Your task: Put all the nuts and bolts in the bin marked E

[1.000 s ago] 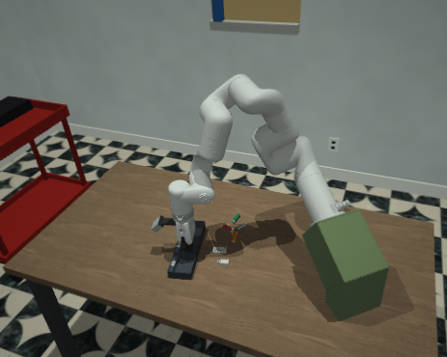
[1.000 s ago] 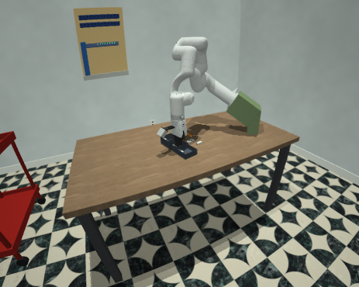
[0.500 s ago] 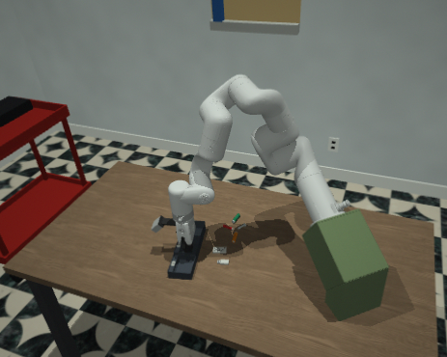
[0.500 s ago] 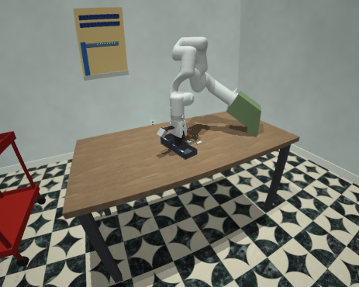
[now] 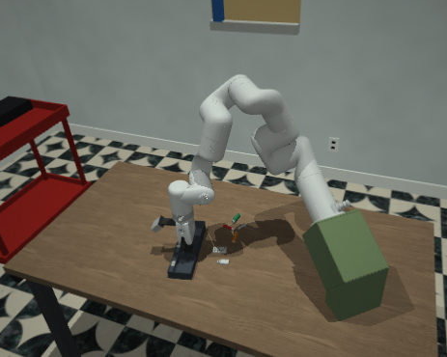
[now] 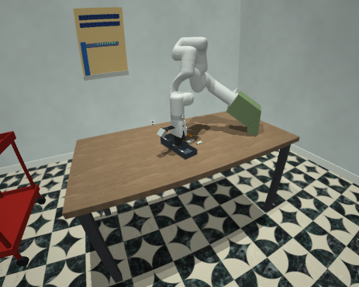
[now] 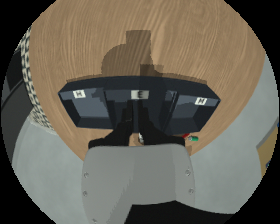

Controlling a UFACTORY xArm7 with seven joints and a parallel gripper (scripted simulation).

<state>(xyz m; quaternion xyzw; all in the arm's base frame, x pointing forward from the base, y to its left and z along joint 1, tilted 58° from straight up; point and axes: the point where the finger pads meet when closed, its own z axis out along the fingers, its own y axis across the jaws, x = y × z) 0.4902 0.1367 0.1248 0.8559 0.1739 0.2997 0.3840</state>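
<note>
Right now my hand is 1 cm above the bin. Also, from my hand: red piece (15 cm to the right, 12 cm behind, 3 cm below); then white dotted tile (11 cm behind, 3 cm to the right, 3 cm below); then orange piece (16 cm behind, 10 cm to the right, 3 cm below).
</note>
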